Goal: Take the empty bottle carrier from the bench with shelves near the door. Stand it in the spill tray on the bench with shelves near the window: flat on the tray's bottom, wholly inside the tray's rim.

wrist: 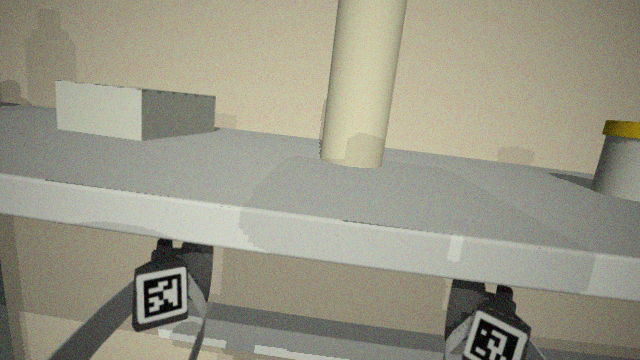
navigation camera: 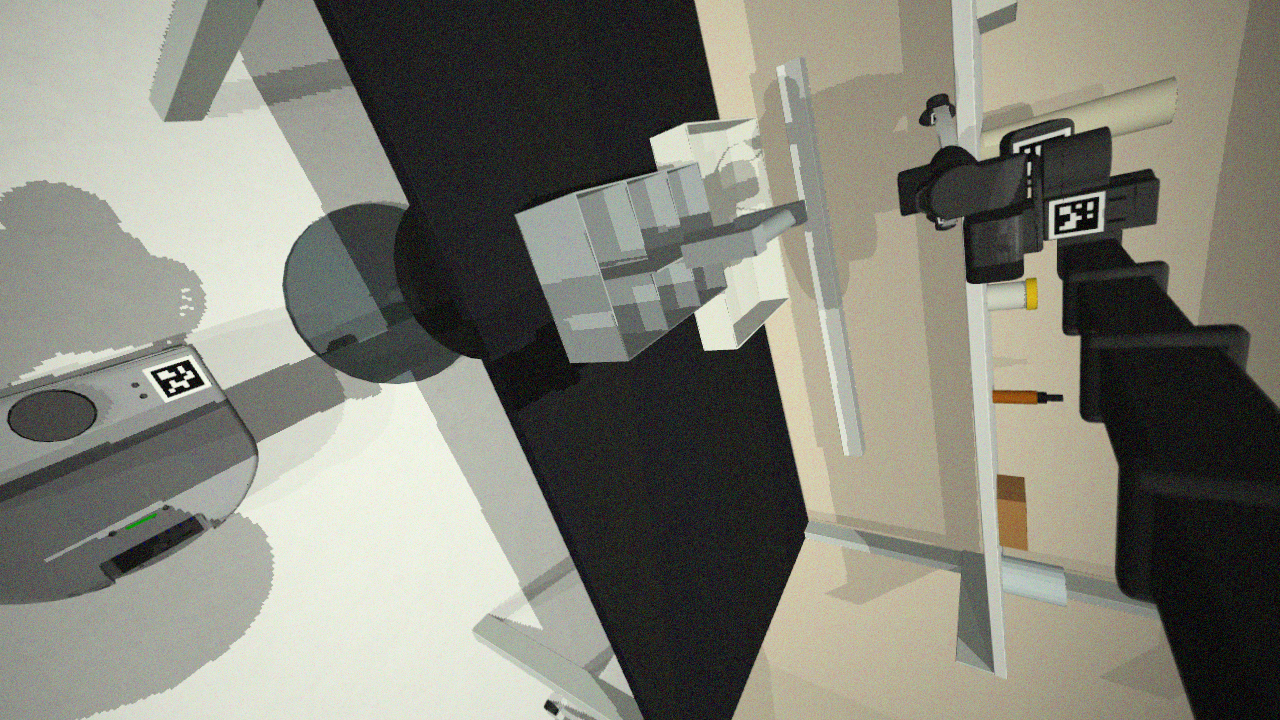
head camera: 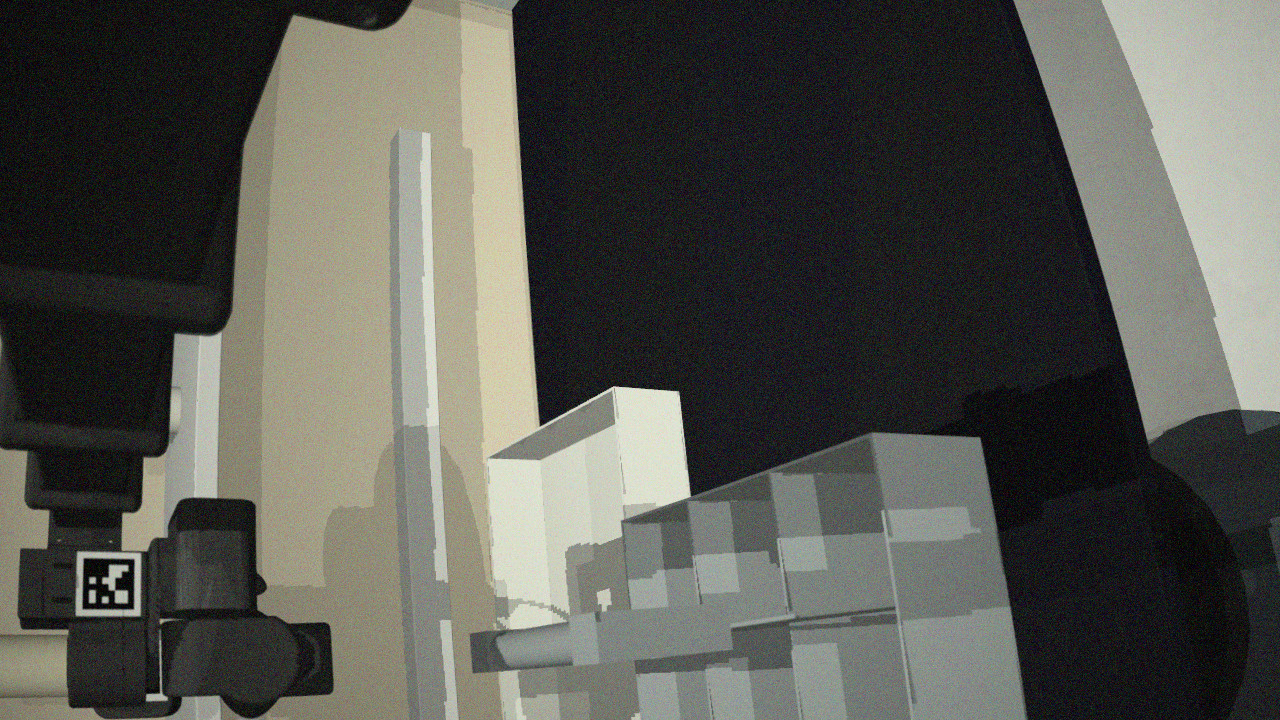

my gripper: wrist; navigation camera; head camera 242,667
grey bottle carrier: navigation camera 620,265; head camera 869,573; not seen in the wrist view (out of frame)
white spill tray: navigation camera; head camera; not seen in the wrist view (out of frame)
same spot on my gripper: (wrist: 158,295) = (navigation camera: 935,117)
same spot on white spill tray: (head camera: 557,495) = (navigation camera: 750,285)
